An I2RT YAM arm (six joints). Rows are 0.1 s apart.
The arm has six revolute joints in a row. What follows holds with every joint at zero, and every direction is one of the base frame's. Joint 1 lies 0.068 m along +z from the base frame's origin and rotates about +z. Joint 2 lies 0.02 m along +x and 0.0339 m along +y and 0.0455 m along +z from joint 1 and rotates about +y. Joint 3 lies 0.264 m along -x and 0.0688 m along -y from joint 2 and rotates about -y. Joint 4 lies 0.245 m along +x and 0.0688 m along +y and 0.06 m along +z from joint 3 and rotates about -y. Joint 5 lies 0.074 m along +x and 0.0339 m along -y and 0.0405 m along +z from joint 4 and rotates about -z. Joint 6 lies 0.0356 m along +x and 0.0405 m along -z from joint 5 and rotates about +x. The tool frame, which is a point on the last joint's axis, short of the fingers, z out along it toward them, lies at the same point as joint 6; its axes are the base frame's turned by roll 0, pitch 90 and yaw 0 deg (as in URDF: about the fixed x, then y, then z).
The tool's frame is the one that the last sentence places.
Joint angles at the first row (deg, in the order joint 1, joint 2, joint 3, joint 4, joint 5, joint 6):
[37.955, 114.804, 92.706, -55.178, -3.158, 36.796]
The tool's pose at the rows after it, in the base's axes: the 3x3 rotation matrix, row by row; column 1 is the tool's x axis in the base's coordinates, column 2 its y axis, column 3 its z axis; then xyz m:
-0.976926 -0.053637 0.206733; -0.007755 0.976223 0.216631; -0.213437 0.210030 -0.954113; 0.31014 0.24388 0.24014
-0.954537 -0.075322 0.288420; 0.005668 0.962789 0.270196; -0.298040 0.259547 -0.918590; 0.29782 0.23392 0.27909
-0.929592 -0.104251 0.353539; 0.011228 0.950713 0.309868; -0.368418 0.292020 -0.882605; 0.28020 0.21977 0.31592
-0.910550 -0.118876 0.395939; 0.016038 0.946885 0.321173; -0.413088 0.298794 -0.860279; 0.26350 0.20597 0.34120
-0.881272 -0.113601 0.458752; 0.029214 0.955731 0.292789; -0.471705 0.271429 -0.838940; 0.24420 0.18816 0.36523
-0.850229 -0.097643 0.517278; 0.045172 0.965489 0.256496; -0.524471 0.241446 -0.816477; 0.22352 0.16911 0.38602
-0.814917 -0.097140 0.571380; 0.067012 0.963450 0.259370; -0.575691 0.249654 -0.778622; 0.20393 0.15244 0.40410
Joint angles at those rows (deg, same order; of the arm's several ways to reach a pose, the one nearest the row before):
[37.954, 110.017, 92.444, -55.177, -2.503, 36.533]
[37.956, 103.919, 92.444, -55.331, -2.043, 36.294]
[37.954, 97.667, 92.464, -56.795, -1.541, 35.506]
[37.954, 92.860, 92.468, -58.960, -0.557, 34.938]
[37.954, 87.745, 92.467, -61.867, 2.940, 34.457]
[37.954, 82.740, 92.467, -65.014, 6.655, 34.216]
[37.956, 77.866, 92.118, -66.173, 8.448, 34.065]

